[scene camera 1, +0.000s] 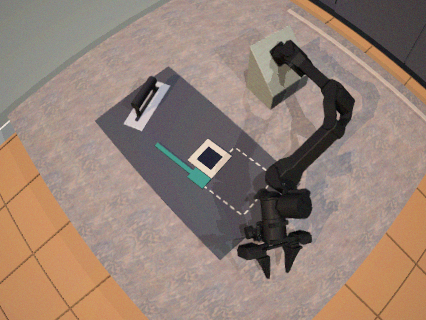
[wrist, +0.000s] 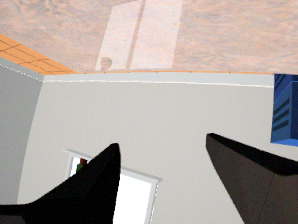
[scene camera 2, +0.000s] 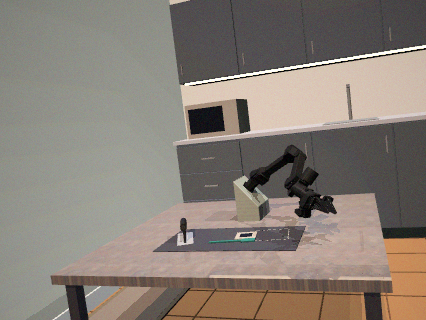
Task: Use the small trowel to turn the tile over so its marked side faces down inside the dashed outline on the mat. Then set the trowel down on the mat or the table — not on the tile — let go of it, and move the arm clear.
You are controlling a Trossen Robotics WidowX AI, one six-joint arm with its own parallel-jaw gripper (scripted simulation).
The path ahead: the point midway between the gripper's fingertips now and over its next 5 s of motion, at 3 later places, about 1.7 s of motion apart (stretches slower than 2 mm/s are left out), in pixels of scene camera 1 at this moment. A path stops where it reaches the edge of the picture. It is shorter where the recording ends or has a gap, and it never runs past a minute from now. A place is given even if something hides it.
My gripper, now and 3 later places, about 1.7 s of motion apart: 277,275; 144,206; 128,111; 143,93
